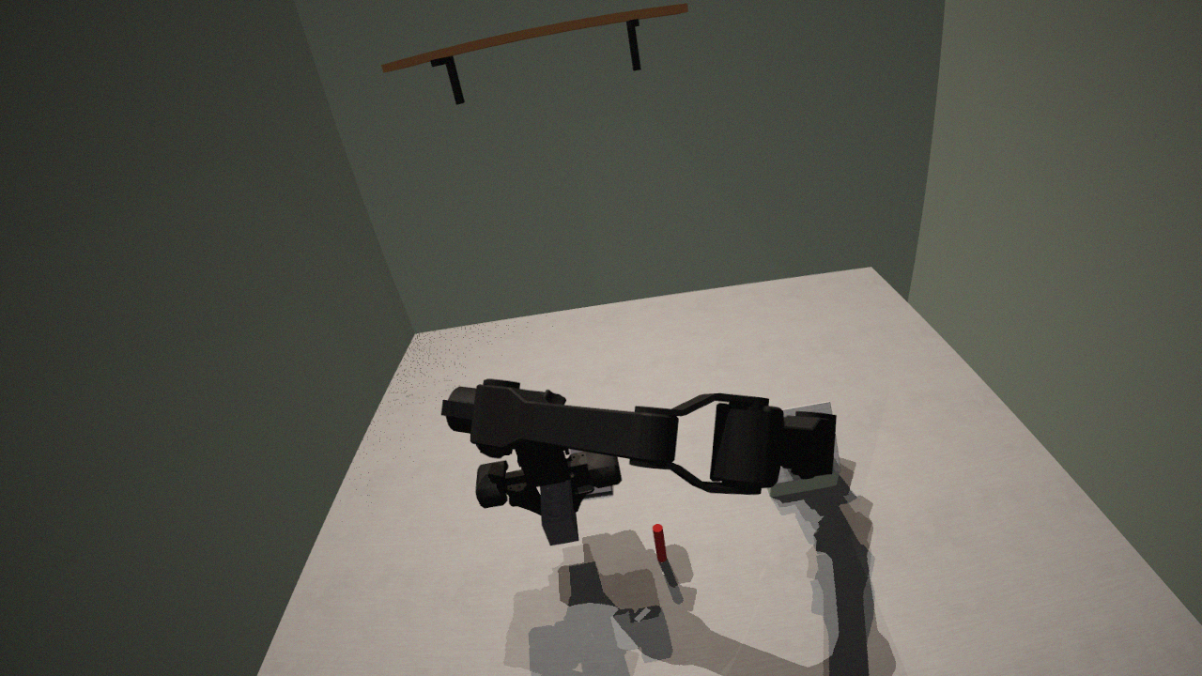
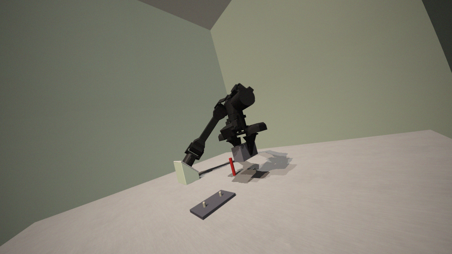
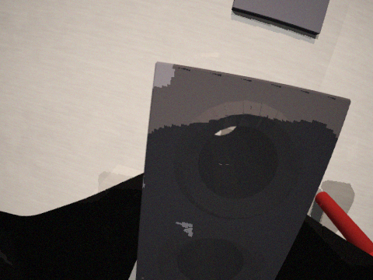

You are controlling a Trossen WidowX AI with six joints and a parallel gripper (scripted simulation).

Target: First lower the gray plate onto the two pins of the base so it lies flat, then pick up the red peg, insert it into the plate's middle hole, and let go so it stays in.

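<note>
Now: the dark base 20 mm behind my gripper tip, 160 mm to the right of it and 90 mm below it. The rest, counted from my gripper tip: red peg (130 mm behind, 30 mm to the left, 60 mm below); then gray plate (30 mm above).
</note>
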